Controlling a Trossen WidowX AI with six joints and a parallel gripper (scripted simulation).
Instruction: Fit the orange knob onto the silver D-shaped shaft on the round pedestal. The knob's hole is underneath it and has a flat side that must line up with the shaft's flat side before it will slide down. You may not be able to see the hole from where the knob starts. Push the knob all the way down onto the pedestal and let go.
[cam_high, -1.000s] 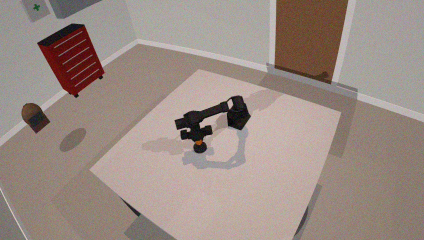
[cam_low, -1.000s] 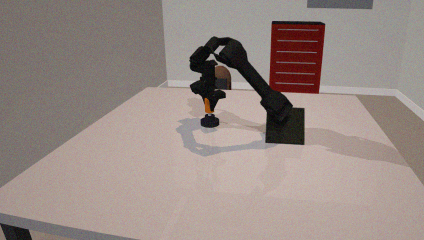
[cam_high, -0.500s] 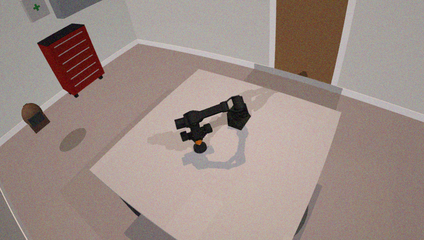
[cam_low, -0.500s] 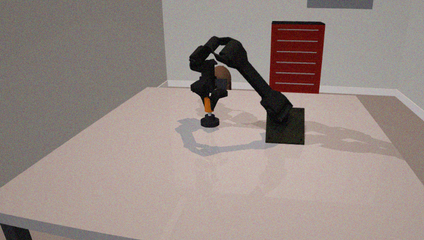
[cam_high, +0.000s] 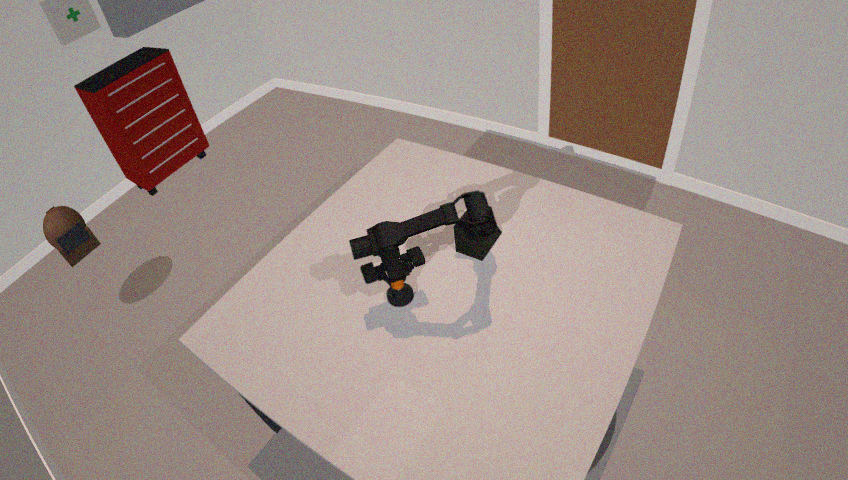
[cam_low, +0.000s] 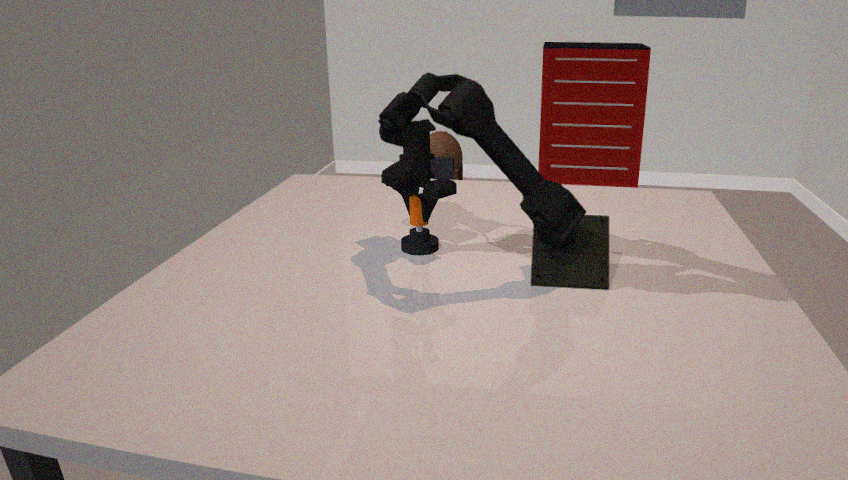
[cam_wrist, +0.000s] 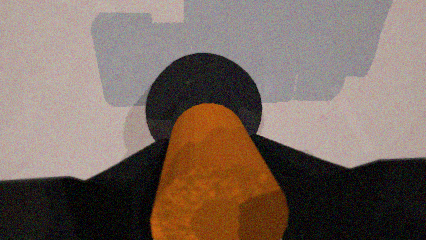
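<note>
Right now the orange knob is 3 cm above my gripper tip. The rest, counted from my gripper tip: round black pedestal: 4 cm below.
</note>
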